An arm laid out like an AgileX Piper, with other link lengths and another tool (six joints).
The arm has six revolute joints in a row. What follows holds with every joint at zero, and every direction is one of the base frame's. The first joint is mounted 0.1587 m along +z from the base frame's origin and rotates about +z. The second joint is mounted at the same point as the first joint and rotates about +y. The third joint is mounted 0.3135 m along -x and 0.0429 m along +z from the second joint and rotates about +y. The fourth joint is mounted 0.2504 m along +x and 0.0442 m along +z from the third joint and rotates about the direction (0.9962, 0, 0.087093). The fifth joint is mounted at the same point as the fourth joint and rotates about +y. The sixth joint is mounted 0.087 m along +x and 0.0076 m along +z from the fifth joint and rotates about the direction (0.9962, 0, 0.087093). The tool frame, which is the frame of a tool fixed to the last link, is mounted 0.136 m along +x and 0.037 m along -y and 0.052 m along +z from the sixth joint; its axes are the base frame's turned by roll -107.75, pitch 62.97 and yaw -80.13 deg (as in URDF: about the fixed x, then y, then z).
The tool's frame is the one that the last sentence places.
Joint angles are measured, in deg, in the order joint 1, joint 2, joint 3, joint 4, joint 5, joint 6. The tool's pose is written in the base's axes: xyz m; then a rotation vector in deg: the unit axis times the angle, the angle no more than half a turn. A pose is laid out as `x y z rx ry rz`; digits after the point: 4 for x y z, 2 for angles.
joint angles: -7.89 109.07 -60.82 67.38 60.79 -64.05
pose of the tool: 0.4415 0.1083 0.1418 -57.71 115.70 91.08
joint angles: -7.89 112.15 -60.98 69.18 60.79 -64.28
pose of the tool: 0.4450 0.1094 0.1237 -54.25 115.95 93.91
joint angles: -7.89 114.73 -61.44 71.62 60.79 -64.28
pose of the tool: 0.4511 0.1103 0.1115 -50.30 115.47 96.10
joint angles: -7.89 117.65 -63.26 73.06 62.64 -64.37
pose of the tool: 0.4576 0.1150 0.1038 -48.75 113.76 99.24
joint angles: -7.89 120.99 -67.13 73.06 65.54 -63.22
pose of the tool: 0.4679 0.1202 0.0997 -48.67 111.82 102.66
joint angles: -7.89 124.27 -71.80 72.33 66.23 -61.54
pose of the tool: 0.4846 0.1183 0.0925 -48.61 111.80 103.08
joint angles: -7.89 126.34 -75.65 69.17 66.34 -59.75
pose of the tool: 0.4935 0.1141 0.0845 -50.86 113.83 102.29
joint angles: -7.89 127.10 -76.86 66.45 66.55 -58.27
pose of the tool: 0.4912 0.1115 0.0768 -52.03 116.08 102.52
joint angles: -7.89 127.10 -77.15 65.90 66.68 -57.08
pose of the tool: 0.4906 0.1107 0.0762 -51.31 116.76 102.92
